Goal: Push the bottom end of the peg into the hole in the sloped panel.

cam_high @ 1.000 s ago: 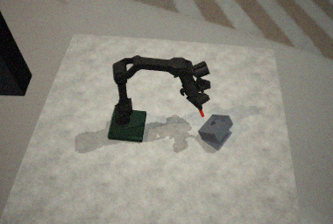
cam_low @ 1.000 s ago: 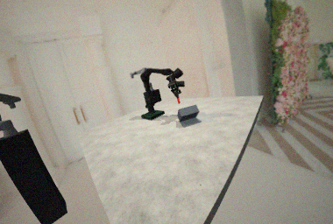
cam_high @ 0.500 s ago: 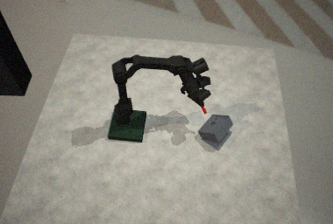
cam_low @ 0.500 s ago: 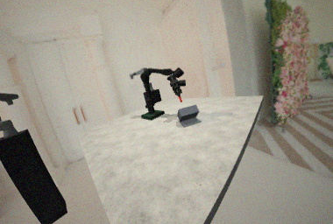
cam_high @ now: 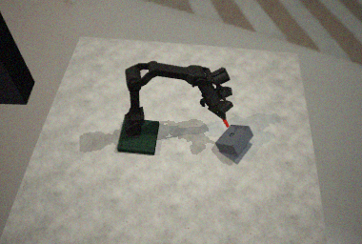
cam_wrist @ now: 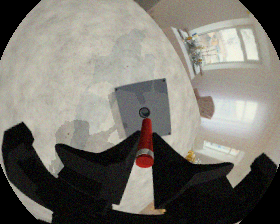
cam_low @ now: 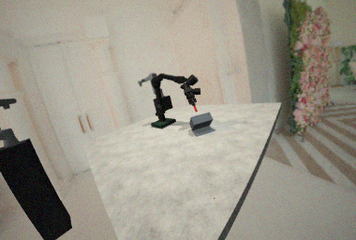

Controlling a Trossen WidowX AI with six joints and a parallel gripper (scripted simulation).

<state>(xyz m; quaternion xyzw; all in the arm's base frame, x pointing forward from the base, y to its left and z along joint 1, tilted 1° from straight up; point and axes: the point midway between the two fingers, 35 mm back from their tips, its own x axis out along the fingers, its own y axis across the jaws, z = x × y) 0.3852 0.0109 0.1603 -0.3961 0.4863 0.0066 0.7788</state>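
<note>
My gripper tip is now 60 mm short of the grey sloped panel, 40 mm to the left of it and 100 mm above it. Round my gripper tip: red peg (10 mm behind, 10 mm to the left, 10 mm above).
</note>
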